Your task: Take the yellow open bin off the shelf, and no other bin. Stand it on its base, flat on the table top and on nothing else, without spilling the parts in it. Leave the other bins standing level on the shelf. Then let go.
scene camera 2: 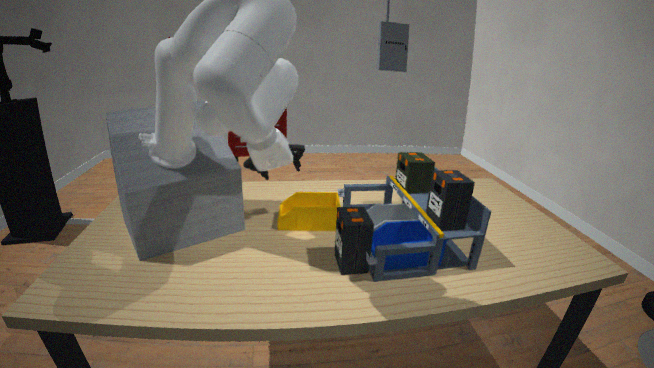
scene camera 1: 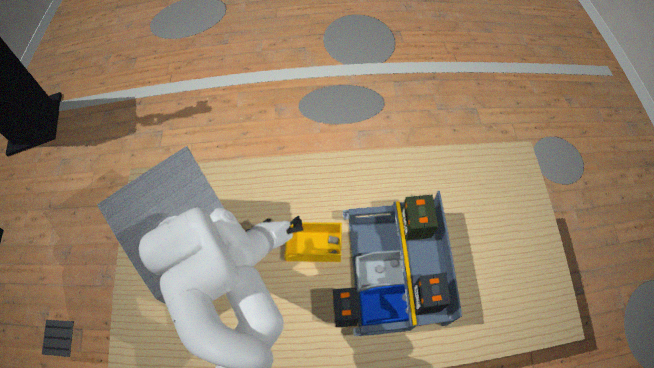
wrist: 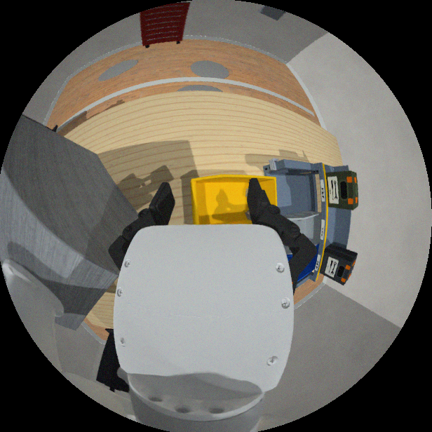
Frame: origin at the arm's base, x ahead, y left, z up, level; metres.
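Seen in the pictures: gripper, fingertip midpoint: [scene camera 2: 282,171] [scene camera 1: 284,222]; arm's base, origin of the base link: [scene camera 2: 172,150].
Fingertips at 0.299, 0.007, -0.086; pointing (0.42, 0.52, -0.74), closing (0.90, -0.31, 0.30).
Note:
Offsets run from my fingertips to a thing's middle, as dx, dy, dz. "pt": to the spot under its first point. Level surfaces: height alone.
The yellow open bin {+0.066, -0.042, -0.111} [scene camera 1: 313,256] [scene camera 2: 310,220] [wrist: 212,191] stands upright on its base on the table top {dz -0.149} [scene camera 1: 500,200] [scene camera 2: 175,300], just left of the shelf [scene camera 1: 385,329] [scene camera 2: 367,187] [wrist: 294,165] in both scene views, with a small gap between them. Small grey parts {pt +0.129, -0.046, -0.130} [scene camera 1: 333,240] lie inside the bin. My gripper [scene camera 2: 282,171] [wrist: 208,189] is open and empty, above the bin's left end and apart from it. On the shelf, the grey bin {+0.247, -0.196, -0.105} [scene camera 1: 369,270] [scene camera 2: 392,214] and the blue bin [scene camera 1: 371,312] [scene camera 2: 400,250] sit side by side and look level.
A black case {+0.099, -0.272, -0.083} [scene camera 1: 346,307] [scene camera 2: 355,245] stands on the table at the shelf's near front corner. A green case {+0.371, -0.100, +0.001} [scene camera 1: 421,217] [scene camera 2: 415,172] [wrist: 342,190] and another dark case {+0.320, -0.325, +0.014} [scene camera 1: 432,292] [scene camera 2: 450,200] [wrist: 340,265] stand on the rear level. The arm's grey block [scene camera 1: 175,187] [scene camera 2: 180,210] is at the left.

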